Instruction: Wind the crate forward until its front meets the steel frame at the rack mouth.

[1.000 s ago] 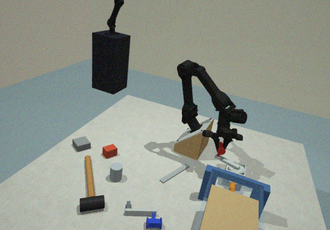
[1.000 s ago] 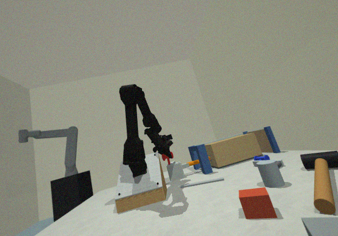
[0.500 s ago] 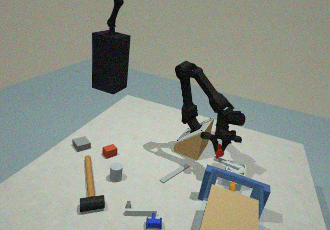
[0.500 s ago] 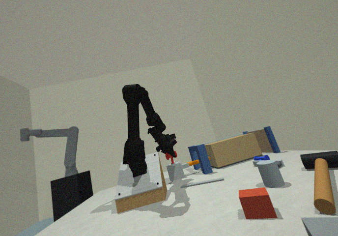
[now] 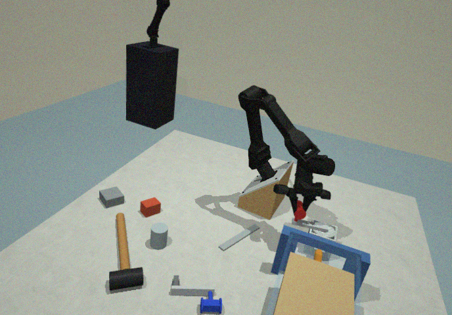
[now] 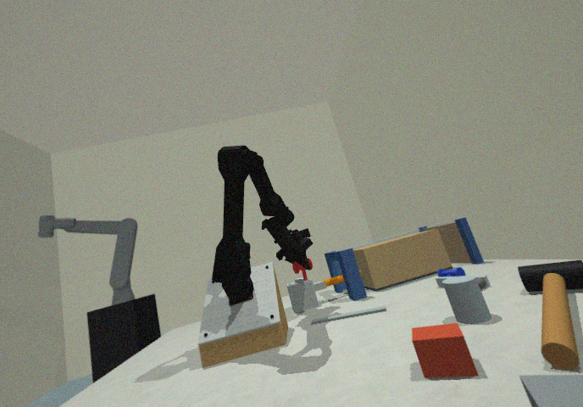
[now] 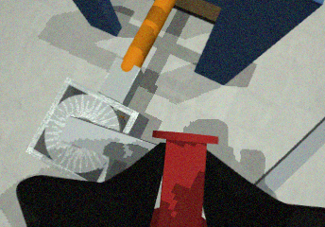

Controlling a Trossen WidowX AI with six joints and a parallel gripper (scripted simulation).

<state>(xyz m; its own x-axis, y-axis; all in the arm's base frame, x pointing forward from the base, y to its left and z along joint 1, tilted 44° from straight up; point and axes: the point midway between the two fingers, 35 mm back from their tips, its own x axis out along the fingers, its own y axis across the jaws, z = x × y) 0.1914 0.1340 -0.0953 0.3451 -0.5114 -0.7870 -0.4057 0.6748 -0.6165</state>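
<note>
The red-knobbed crank handle is 3 cm to the left of my gripper tip, 3 cm below it and 2 cm behind it. From my gripper tip the other things lie so: blue steel frame: 12 cm ahead, 10 cm to the left, 3 cm below; then red knob: 2 cm behind, 1 cm to the right; then winch: 10 cm below, 8 cm to the left, 5 cm behind.
</note>
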